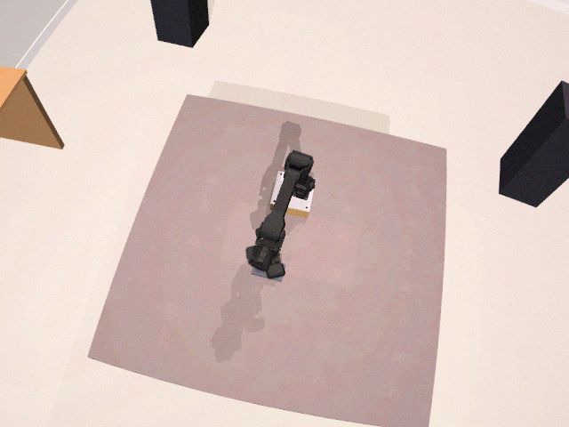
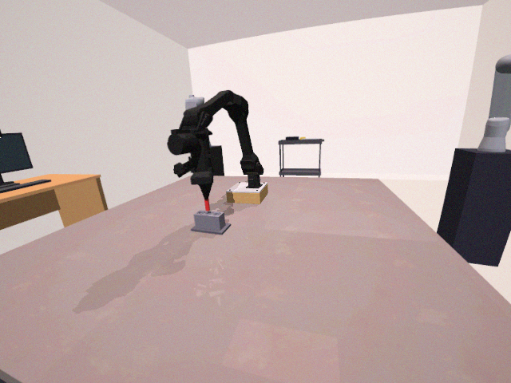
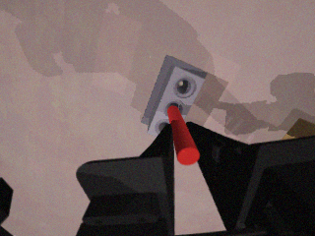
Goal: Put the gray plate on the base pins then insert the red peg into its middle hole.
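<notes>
Now: the gray plate 7 cm below my gripper tip. From my gripper tip the other things lie so: red peg right at my gripper tip.
</notes>
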